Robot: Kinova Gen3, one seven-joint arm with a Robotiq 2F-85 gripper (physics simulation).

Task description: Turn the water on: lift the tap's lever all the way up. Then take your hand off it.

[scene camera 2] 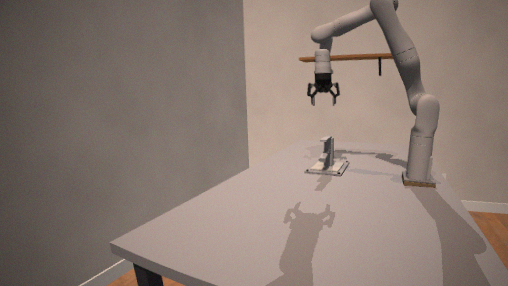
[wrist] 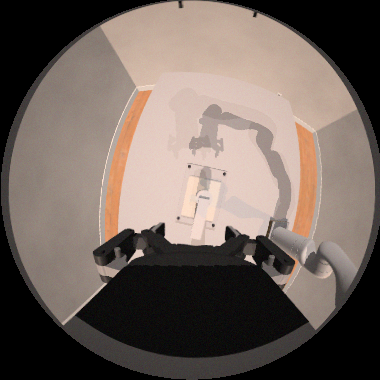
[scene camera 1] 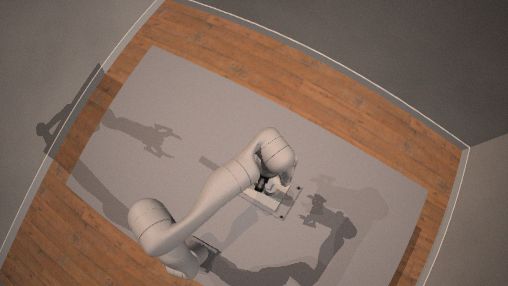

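Where they show: gripper, fingertip midpoint: (scene camera 2: 323, 105) (wrist: 194, 231); arm's base, origin of the base link: (scene camera 2: 416, 176) (wrist: 276, 235) (scene camera 1: 198, 252).
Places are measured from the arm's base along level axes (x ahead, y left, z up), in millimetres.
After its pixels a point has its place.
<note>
The grey tap (scene camera 2: 330, 154) {y -128, x 380, z 49 mm} (scene camera 1: 270, 187) {y -147, x 388, z 134 mm} stands upright on its base plate (scene camera 2: 314, 172) (wrist: 187, 200) {y -123, x 443, z -8 mm} (scene camera 1: 266, 199) {y -157, x 351, z -8 mm}. Its lever (scene camera 2: 326, 139) {y -53, x 389, z 132 mm} (wrist: 198, 224) {y -75, x 397, z 134 mm} is a flat light bar at the top; in scene camera 2 it looks about level. My gripper (scene camera 2: 324, 103) {y -110, x 411, z 278 mm} (wrist: 194, 231) {y -110, x 411, z 278 mm} is open and empty, pointing straight down. It hangs well above the tap, apart from it. In the wrist view the lever's bar reaches toward the gap between the fingers. In scene camera 1 the arm covers most of the gripper and part of the tap.
The arm's base (scene camera 2: 421, 155) {y 47, x -1, z 100 mm} stands on the grey table (scene camera 2: 215, 225) {y 548, x 603, z -22 mm} to the right of the tap in scene camera 2. A wooden shelf (scene camera 2: 355, 57) is on the wall behind the gripper. Shadows of the arm lie across the table.
</note>
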